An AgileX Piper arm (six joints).
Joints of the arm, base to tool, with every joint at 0 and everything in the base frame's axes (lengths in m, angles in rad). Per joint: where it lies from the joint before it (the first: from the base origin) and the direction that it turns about. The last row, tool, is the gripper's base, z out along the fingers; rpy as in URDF.
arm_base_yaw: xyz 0.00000 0.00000 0.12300 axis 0 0 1
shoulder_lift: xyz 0.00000 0.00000 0.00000 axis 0 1 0
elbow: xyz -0.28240 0.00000 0.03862 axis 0 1 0
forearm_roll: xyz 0.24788 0.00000 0.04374 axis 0.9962 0 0.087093
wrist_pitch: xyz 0.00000 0.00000 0.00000 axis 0 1 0
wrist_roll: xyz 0.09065 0.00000 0.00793 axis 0.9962 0 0.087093
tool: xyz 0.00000 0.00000 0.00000 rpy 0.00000 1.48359 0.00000
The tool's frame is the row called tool.
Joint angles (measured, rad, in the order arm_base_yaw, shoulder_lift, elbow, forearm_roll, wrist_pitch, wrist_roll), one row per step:
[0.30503 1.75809 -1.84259 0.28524 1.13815 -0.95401]
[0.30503 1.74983 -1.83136 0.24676 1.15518 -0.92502]
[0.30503 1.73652 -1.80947 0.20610 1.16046 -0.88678]
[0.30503 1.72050 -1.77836 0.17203 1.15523 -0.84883]
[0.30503 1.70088 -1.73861 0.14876 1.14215 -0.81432]
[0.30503 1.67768 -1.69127 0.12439 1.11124 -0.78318]
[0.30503 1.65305 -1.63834 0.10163 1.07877 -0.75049]
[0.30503 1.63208 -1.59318 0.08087 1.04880 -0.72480]
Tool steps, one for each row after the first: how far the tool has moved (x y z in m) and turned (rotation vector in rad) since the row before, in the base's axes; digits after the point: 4 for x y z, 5 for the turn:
[-0.0024 -0.0038 -0.0018 -0.02947 0.01834 -0.02521]
[-0.0028 -0.0043 -0.0024 -0.02515 0.01471 -0.03665]
[-0.0031 -0.0039 -0.0034 -0.01762 0.01174 -0.03758]
[-0.0039 -0.0033 -0.0041 -0.00805 0.01030 -0.03409]
[-0.0038 -0.0034 -0.0042 -0.00617 -0.00472 -0.03310]
[-0.0044 -0.0035 -0.0054 -0.00450 -0.00214 -0.03309]
[-0.0038 -0.0030 -0.0047 -0.00536 -0.00547 -0.02555]

